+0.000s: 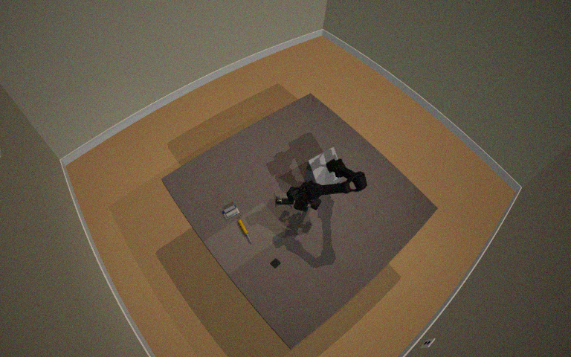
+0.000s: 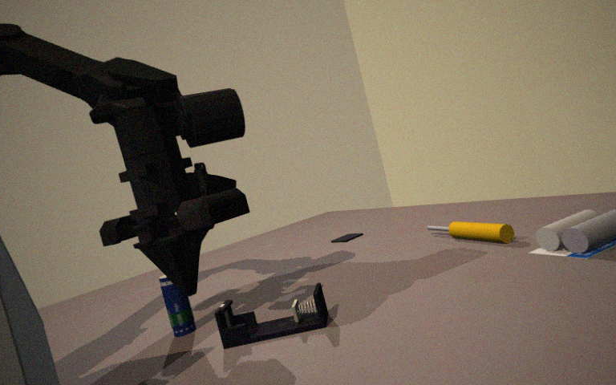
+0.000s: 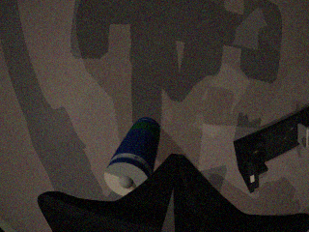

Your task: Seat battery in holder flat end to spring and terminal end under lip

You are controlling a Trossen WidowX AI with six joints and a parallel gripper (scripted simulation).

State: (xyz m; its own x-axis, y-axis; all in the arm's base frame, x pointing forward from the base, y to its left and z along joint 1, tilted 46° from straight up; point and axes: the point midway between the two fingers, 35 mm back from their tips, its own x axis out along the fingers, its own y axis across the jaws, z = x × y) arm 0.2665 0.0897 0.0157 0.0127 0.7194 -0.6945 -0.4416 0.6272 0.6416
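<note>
My gripper tip is 1 cm past the battery, 2 cm to the right of it and 1 cm above it. Round my gripper tip: yellow-handled screwdriver (35 cm ahead, 5 cm to the right, 3 cm below); then flat black square (32 cm ahead, 19 cm to the left, 4 cm below).
</note>
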